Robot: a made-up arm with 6 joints.
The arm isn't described. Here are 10 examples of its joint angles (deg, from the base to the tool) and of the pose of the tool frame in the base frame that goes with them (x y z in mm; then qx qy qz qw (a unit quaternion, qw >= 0)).
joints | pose
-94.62 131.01 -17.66 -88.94 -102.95 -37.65 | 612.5 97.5 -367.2 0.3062 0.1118 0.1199 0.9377
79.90 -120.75 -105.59 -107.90 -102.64 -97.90 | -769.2 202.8 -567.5 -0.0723 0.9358 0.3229 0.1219
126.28 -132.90 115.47 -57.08 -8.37 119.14 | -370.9 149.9 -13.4 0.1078 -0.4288 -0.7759 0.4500
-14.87 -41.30 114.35 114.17 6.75 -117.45 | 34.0 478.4 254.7 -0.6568 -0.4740 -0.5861 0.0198
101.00 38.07 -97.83 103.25 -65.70 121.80 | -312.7 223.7 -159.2 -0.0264 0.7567 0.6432 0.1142
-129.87 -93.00 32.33 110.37 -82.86 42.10 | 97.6 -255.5 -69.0 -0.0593 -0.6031 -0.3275 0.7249
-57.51 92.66 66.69 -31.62 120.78 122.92 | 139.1 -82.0 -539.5 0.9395 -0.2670 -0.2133 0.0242
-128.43 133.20 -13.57 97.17 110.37 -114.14 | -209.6 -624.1 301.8 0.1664 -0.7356 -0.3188 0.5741
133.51 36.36 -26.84 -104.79 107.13 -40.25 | -497.2 182.4 -447.8 0.2506 0.7001 0.3673 0.5588
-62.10 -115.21 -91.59 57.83 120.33 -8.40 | -65.6 -93.1 -123.3 -0.4162 -0.6366 -0.6446 0.0774
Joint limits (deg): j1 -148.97..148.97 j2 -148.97..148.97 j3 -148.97..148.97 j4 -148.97..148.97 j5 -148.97..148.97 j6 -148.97..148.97
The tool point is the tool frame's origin. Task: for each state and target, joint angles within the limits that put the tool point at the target. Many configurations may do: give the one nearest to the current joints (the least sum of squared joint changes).
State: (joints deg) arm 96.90 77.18 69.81 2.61 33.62 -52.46
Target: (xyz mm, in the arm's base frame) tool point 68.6 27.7 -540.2
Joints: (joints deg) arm 103.31 56.61 29.25 -8.29 9.18 -16.75
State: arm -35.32 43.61 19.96 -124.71 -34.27 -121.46
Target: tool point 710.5 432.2 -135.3
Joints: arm -9.69 28.89 -37.03 -130.03 -15.67 -114.04
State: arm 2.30 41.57 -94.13 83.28 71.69 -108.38
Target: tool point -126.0 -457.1 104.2
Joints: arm 4.06 43.17 -90.94 84.71 74.17 -122.27
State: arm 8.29 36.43 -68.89 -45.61 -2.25 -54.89
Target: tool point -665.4 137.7 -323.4
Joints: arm 41.16 55.35 -88.49 -20.23 -7.74 -63.83
